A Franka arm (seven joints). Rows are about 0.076 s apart.
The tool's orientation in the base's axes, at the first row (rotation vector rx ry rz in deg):
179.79 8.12 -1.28
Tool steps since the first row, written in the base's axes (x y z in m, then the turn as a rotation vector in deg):
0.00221 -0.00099 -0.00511 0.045 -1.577 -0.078
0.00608 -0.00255 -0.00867 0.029 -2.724 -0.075
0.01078 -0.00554 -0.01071 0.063 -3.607 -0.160
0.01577 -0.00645 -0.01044 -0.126 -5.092 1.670
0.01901 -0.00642 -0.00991 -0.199 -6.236 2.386
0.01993 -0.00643 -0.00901 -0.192 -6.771 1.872
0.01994 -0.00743 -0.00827 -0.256 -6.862 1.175
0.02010 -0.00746 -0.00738 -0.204 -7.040 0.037
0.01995 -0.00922 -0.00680 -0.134 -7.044 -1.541
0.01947 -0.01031 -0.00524 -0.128 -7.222 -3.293
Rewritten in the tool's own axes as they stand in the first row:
0.00218 0.00119 0.00508 -0.096 1.575 0.079
0.00595 0.00309 0.00859 -0.216 2.716 0.077
0.01039 0.00649 0.01056 -0.260 3.598 0.163
0.01527 0.00785 0.01022 -0.608 5.059 -1.663
0.01849 0.00811 0.00965 -0.794 6.192 -2.377
0.01940 0.00820 0.00873 -0.828 6.726 -1.862
0.01930 0.00920 0.00799 -0.890 6.811 -1.164
0.01945 0.00924 0.00710 -0.838 6.993 -0.027
0.01913 0.01098 0.00653 -0.746 7.004 1.550
0.01853 0.01202 0.00497 -0.732 7.182 3.302

